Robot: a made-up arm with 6 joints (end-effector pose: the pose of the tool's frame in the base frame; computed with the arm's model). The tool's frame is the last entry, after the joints. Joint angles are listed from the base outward.
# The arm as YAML. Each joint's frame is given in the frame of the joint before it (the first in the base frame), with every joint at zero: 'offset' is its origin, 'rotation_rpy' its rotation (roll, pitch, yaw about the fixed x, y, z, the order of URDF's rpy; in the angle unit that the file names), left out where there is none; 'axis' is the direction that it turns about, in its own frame. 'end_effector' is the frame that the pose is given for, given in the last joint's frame.
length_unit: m
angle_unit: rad
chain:
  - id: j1
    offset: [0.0, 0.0, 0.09]
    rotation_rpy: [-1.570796, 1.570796, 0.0]
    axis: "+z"
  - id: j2
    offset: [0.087, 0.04, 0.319]
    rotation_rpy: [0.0, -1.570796, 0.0]
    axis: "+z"
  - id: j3
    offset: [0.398, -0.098, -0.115]
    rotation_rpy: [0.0, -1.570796, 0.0]
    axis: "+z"
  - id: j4
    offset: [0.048, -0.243, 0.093]
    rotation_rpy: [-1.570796, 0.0, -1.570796]
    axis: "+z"
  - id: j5
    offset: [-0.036, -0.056, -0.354]
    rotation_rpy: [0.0, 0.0, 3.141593]
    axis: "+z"
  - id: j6
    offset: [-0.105, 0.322, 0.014]
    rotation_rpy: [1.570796, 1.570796, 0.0]
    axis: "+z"
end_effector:
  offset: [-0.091, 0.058, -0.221]
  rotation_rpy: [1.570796, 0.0, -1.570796]
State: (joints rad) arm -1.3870 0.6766 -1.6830 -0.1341 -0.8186 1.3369
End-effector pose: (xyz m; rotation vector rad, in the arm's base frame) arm 0.0420 0.0951 0.0944 -0.0512 1.1143 -1.2376
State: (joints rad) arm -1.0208 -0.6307 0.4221 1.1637 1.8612 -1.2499
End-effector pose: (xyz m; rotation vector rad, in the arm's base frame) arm 0.7508 0.6371 0.6414 -0.2720 -0.8424 2.5943
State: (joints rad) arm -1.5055 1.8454 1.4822 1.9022 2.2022 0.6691
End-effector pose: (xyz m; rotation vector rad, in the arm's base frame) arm 0.3820 0.4362 -0.5331 0.8468 -0.0690 1.0442
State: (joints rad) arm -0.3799 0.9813 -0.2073 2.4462 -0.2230 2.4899
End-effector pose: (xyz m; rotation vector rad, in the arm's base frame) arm -0.1027 1.2976 -0.6512 2.9068 -0.0425 -0.5783
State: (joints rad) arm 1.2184 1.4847 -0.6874 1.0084 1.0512 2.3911
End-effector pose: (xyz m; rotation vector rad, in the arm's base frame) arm -1.0468 0.7761 0.4378 1.1607 0.6953 -2.2124
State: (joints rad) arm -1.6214 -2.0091 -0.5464 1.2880 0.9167 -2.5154
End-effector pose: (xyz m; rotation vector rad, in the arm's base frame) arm 0.8702 -0.3751 0.4936 -0.5843 1.8157 0.0362
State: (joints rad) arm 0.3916 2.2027 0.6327 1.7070 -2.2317 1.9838
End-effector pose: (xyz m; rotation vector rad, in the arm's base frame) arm -0.1643 0.8457 -0.1638 -0.7772 1.5025 1.8935
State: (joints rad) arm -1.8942 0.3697 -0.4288 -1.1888 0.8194 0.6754
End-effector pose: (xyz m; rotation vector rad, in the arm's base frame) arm 0.3420 0.1410 0.3521 -0.0449 -0.8165 -0.1517
